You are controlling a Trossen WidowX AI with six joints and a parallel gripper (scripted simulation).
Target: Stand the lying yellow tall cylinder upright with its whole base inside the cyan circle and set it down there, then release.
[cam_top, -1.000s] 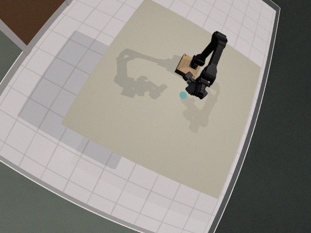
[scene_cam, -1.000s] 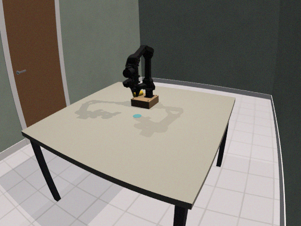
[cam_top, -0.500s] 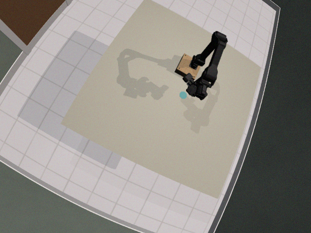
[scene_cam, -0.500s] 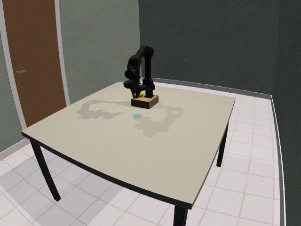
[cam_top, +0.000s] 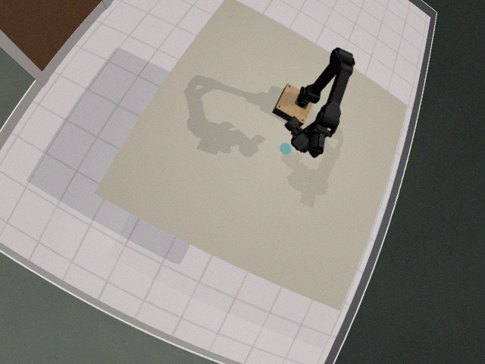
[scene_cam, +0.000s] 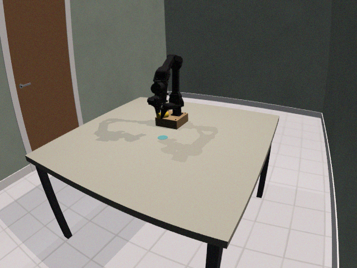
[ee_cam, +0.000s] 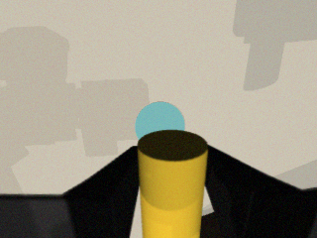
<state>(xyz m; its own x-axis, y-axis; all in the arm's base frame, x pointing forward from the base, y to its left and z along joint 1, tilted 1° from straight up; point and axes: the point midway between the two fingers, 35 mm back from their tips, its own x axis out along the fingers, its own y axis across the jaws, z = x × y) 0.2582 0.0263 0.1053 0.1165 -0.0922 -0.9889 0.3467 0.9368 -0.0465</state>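
The cyan circle lies 16 cm below my hand and 1 cm behind it. Also, from my hand: yellow tall cylinder 3 cm below, 2 cm behind.
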